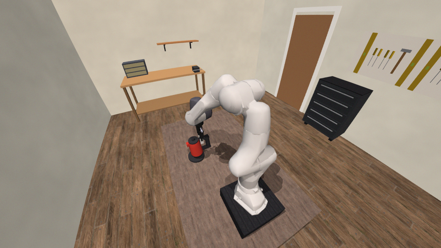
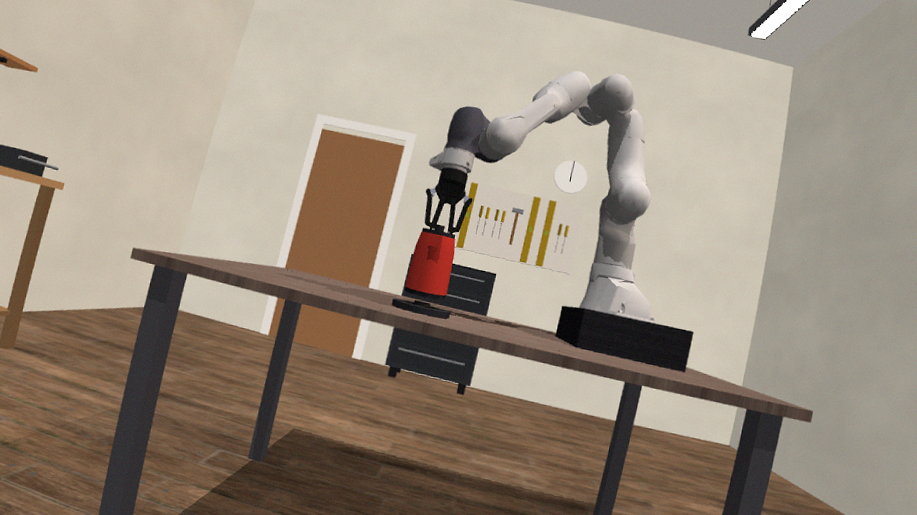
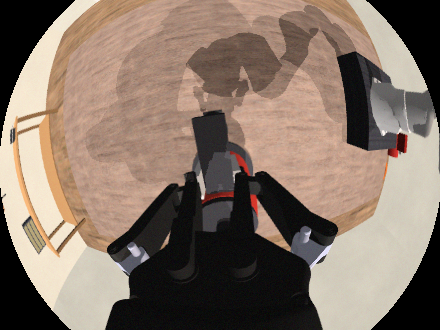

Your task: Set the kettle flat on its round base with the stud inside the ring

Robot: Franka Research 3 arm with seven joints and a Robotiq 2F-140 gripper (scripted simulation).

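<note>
Now: the kettle 5 cm below my hand and 2 cm to the left of it. The rest, counted from my hand: round black base: 18 cm below, 6 cm to the left, 1 cm ahead.
</note>
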